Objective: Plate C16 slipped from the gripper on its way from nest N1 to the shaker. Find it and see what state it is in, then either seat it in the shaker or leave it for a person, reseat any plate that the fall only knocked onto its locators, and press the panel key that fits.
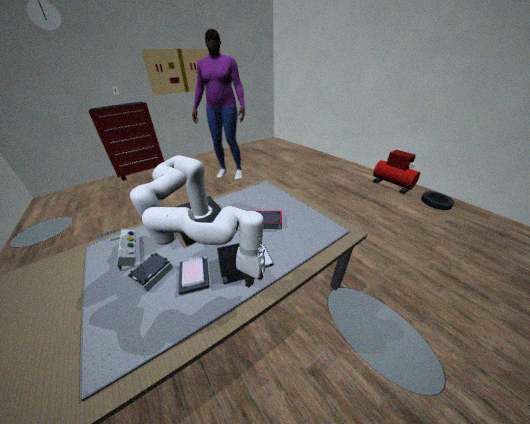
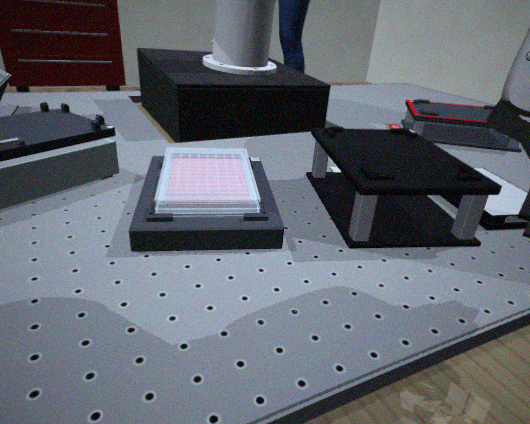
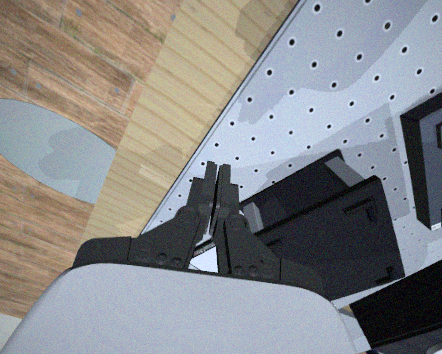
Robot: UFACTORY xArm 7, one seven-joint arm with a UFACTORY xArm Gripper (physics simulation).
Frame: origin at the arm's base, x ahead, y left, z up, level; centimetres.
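Seen in the pictures: gripper, between the fingertips: [image 1: 249, 284] [image 3: 215, 178]; arm's base, origin of its link: [image 1: 200, 212] [image 2: 239, 67].
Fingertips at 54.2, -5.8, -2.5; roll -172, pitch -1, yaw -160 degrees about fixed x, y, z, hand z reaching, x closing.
Offsets run from my fingertips to a thing's middle, as dx, dy, dz. "pt": to the spot under its first point.
My gripper [image 1: 250, 282] [image 3: 215, 178] is shut and empty, low beside the black raised stand [image 1: 228, 262] [image 2: 400, 155] [image 3: 340, 240] near the table's front edge. No plate shows on the stand's top. A clear plate with pink wells {-22.4, -14.0, -2.0} [image 1: 193, 272] [image 2: 207, 180] lies on a dark nest {-22.4, -14.0, -4.0} [image 2: 205, 240] [image 3: 417, 170]; its label is not readable. A white-topped slab with a dark edge {-11.6, +14.3, -4.6} [image 1: 267, 256] [image 2: 505, 195] lies beyond the stand, partly hidden. A grey unit with a dark clipped top {pt -33.5, -28.1, +0.1} [image 1: 150, 268] [image 2: 60, 165] sits left, without a visible plate. The panel {-57.1, -34.1, -1.2} [image 1: 129, 247] has blue, yellow and green keys.
A red-rimmed raised nest {-29.9, +34.3, -3.0} [image 1: 271, 218] [image 2: 450, 112] stands at the back right. The arm's black base box [image 2: 250, 110] [image 3: 410, 310] stands behind the nests. A person in purple [image 1: 219, 80] stands behind the table. A red drawer cabinet [image 1: 127, 140] stands at the wall.
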